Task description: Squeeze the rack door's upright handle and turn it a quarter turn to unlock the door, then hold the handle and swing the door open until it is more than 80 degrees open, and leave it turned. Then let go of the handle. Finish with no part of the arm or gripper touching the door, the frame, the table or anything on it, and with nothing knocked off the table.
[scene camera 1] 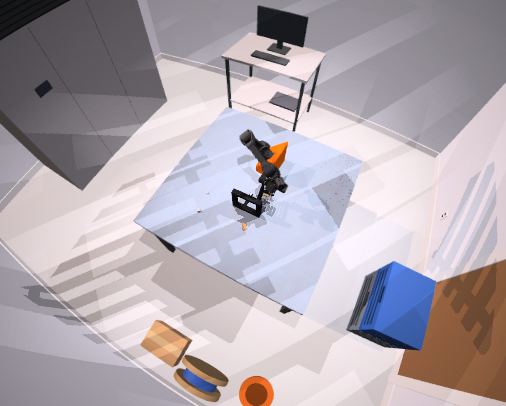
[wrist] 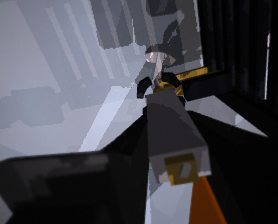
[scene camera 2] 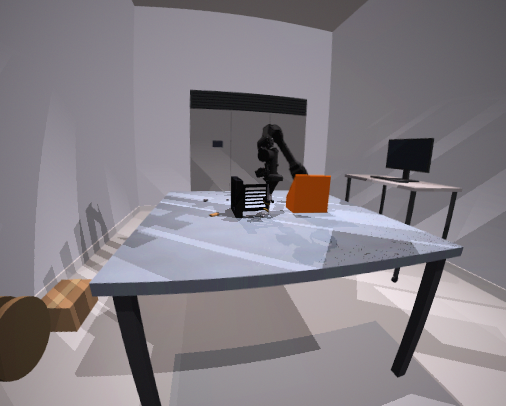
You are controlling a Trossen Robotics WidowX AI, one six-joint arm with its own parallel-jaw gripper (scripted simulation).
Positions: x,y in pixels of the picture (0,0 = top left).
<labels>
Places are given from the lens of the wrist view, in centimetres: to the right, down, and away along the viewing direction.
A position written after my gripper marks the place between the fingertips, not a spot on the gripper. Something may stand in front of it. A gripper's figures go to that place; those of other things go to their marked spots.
my gripper [wrist: 166,119]: 2, 0, 10
black rack door [wrist: 232,45]: 8, -6, 13
</labels>
